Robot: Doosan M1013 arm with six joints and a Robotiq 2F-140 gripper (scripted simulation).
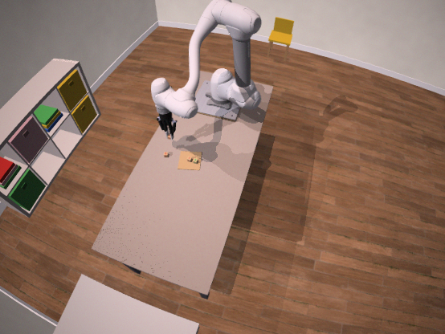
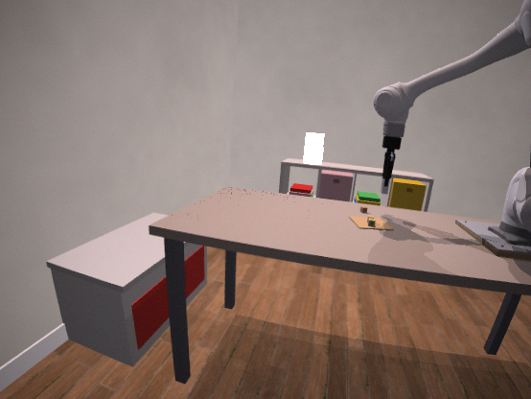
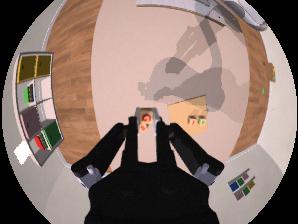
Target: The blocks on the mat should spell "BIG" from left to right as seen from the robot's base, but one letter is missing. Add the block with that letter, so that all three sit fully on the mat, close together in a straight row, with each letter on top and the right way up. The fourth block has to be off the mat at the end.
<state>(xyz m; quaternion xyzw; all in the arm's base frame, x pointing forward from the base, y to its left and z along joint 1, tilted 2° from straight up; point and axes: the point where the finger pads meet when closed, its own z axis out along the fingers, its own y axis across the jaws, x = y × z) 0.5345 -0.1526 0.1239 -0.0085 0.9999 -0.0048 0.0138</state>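
Now: hand 120 mm above the block, 80 mm short of it and 10 mm to the left of it.
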